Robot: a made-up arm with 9 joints. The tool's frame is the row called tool. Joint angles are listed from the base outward. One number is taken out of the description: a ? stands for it. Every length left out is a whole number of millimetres.
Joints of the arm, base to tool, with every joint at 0 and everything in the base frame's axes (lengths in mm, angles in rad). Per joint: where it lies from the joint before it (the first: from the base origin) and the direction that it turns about. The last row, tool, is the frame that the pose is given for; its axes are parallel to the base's.
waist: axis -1 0 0 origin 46 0 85
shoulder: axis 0 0 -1 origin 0 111 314
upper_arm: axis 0 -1 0 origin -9 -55 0
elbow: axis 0 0 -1 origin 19 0 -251
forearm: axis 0 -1 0 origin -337 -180 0
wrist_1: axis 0 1 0 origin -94 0 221
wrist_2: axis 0 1 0 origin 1 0 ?
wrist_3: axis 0 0 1 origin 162 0 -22
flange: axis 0 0 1 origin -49 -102 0
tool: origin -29 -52 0
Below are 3 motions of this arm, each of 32 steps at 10 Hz.
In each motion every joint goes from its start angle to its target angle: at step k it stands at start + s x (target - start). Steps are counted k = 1, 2, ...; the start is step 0. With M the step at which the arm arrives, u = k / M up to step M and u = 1 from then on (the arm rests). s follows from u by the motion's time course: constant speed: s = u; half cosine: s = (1 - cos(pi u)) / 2; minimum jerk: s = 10 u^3 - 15 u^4 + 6 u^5.
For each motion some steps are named. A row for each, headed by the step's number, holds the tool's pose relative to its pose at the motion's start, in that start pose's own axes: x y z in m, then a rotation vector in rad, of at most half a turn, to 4 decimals.
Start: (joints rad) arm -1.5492 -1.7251 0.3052 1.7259 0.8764 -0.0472 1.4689 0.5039 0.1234
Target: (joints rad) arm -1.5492 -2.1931 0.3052 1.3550 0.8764 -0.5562 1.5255 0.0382 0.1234
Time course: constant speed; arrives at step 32
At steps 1, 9, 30, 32:
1: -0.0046 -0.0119 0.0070 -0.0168 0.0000 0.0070
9: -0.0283 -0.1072 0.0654 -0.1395 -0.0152 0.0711
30: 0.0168 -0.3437 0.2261 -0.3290 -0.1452 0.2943
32: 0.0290 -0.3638 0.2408 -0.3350 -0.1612 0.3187

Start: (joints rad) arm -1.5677 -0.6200 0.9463 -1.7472 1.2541 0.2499 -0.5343 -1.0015 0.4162
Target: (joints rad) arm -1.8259 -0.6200 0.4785 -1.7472 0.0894 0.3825 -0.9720 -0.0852 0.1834
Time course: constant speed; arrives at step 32
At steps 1, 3, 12, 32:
1: 0.0056 0.0059 0.0009 -0.0157 0.0152 0.0120
3: 0.0170 0.0171 0.0015 -0.0451 0.0470 0.0357
12: 0.0707 0.0581 -0.0160 -0.1445 0.2080 0.1370
32: 0.1626 0.0815 -0.1709 -0.1516 0.6221 0.3404

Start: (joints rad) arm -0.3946 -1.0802 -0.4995 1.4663 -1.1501 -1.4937 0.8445 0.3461 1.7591
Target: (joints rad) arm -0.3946 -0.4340 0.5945 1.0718 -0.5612 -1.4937 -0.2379 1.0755 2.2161
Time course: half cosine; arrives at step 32
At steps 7, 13, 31, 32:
7: 0.0134 -0.0074 0.0067 -0.2149 -0.0048 0.1643
13: 0.0382 0.0181 0.0259 -0.7096 0.0978 0.4024
31: 0.1997 0.2458 -0.1382 -1.5938 1.1907 0.0235
32: 0.2010 0.2463 -0.1396 -1.5939 1.1961 0.0190

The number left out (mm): 89
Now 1 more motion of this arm.
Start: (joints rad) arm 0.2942 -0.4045 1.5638 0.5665 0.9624 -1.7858 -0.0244 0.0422 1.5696
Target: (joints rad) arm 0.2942 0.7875 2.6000 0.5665 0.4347 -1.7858 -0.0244 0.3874 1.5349
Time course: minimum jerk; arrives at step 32
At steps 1, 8, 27, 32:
1: 0.0000 0.0001 0.0002 -0.0003 -0.0001 0.0001
8: -0.0109 0.0582 0.0504 -0.1044 -0.0393 0.0448
27: -0.2918 0.6432 -0.1223 -0.9299 -0.4712 0.0633
32: -0.2978 0.6572 -0.1466 -0.9540 -0.4914 0.0546

